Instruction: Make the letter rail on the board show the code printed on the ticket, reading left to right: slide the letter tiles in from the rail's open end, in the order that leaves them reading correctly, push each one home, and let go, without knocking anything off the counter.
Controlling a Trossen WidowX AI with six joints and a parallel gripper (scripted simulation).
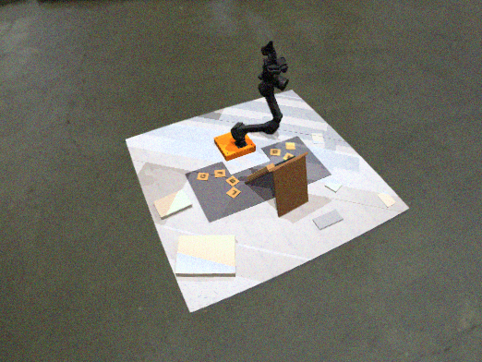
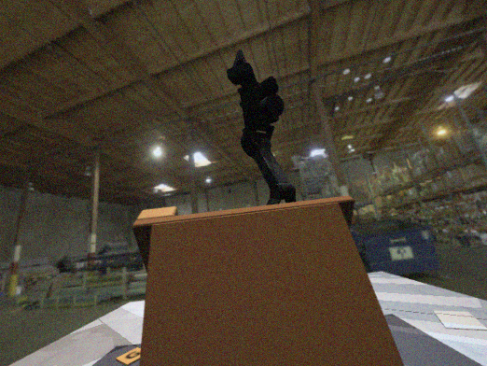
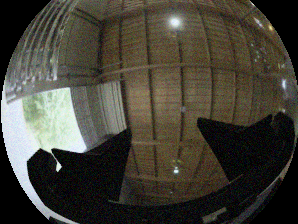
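Right now my gripper tip is 11 cm short of the white ticket, 4 cm to the left of it and 68 cm above it. The rest, counted from my gripper tip: dark mat 1 cm ahead, 9 cm to the right, 76 cm below; grey plate 50 cm ahead, 8 cm to the left, 76 cm below.
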